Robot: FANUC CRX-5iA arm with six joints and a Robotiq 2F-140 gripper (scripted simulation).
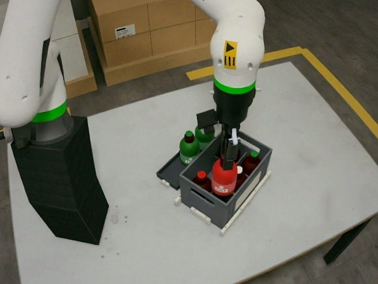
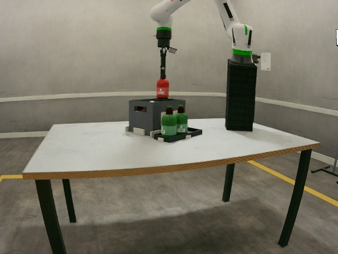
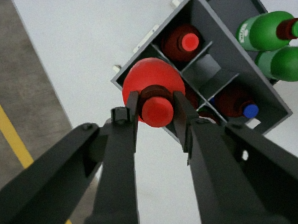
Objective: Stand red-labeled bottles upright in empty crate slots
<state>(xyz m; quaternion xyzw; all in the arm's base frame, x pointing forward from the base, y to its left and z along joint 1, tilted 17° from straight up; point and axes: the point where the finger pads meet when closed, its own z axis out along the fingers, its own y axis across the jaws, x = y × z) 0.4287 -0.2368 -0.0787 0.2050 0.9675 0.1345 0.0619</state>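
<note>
Right now the red-labeled bottle is 8 cm below my hand. Also, from my hand: dark tray (2 cm ahead, 25 cm to the left, 32 cm below); then grey crate (6 cm ahead, 8 cm to the left, 25 cm below).
</note>
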